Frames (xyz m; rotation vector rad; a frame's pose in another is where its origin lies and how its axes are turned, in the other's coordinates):
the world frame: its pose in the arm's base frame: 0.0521 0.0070 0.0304 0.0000 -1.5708 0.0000
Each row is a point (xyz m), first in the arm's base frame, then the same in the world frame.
Working: the arm's base frame: its pose in the world frame: -0.0304 -0.0070 0.0521 0.0000 1.5708 0.0000

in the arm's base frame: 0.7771 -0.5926 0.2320
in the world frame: 0.2016 -0.5996 -0.7250
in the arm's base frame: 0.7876 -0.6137 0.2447
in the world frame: 0.2143 -0.6207 -0.7355
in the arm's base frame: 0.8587 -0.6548 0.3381
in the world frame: 0.3077 -0.6618 -0.8066
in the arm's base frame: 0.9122 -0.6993 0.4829
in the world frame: 0.4525 -0.7063 -0.8601
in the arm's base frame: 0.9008 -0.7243 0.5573
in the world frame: 0.5269 -0.7313 -0.8487
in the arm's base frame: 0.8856 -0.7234 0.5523
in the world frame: 0.5219 -0.7304 -0.8335
